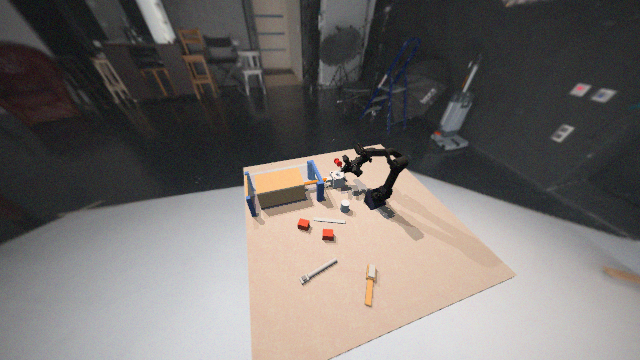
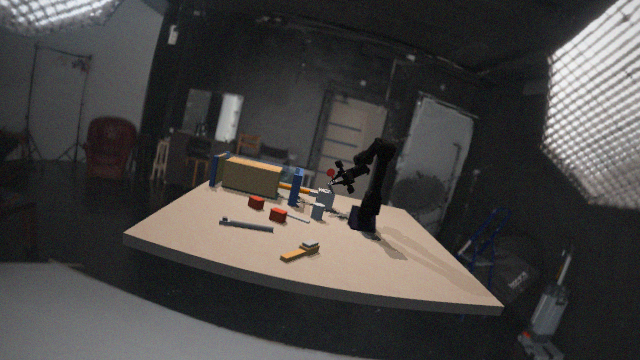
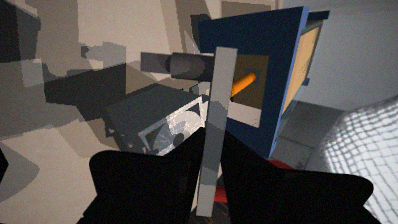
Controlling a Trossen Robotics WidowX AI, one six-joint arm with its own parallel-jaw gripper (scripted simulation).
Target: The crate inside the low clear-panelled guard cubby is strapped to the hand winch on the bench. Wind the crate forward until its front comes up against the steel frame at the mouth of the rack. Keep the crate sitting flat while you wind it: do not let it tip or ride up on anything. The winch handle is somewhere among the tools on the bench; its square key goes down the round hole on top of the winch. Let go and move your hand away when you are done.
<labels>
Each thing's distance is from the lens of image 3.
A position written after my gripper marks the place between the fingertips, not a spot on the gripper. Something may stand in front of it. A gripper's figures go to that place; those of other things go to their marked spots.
my gripper (image 3: pixel 211 133): 0.11 m
winch handle (image 3: pixel 219 69): 0.09 m
</labels>
